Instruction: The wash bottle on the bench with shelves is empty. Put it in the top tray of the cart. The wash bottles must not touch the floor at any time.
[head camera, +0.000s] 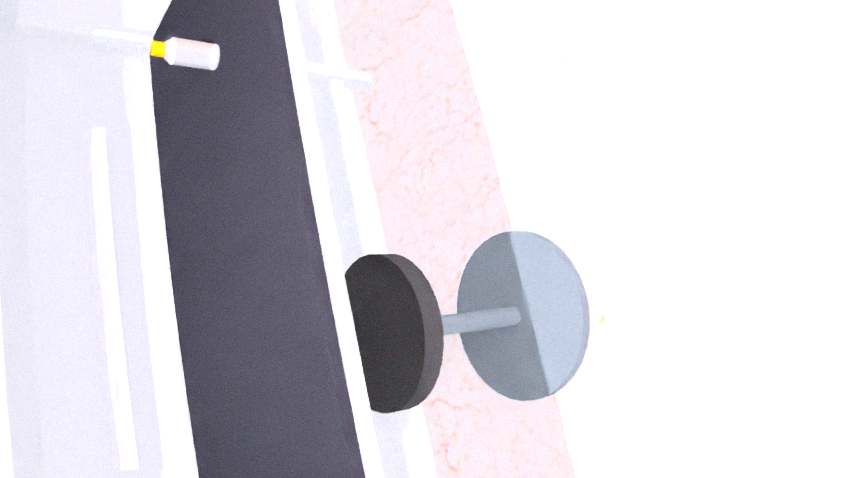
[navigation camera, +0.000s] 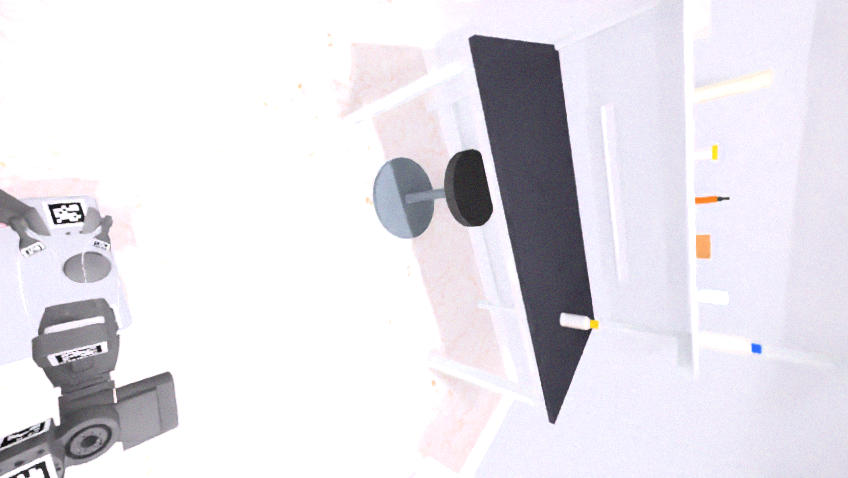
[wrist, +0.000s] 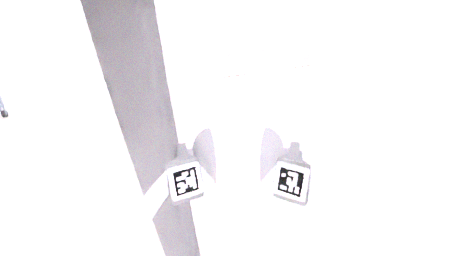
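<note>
The wash bottle, white with a yellow cap, stands on the dark top of the bench with shelves, near one end. My gripper is open, its two fingertips well apart with nothing between them. In the navigation camera view it is at the far left, well away from the bench. At the left edge of the wrist view, a small part of a bluish leg with a dark caster shows, which looks like the cart. The cart's top tray does not show.
A round stool stands at the bench's front edge. A shelf above the bench holds a blue-capped white bottle, an orange block and several other small items. A wide grey strip crosses the wrist view's left part.
</note>
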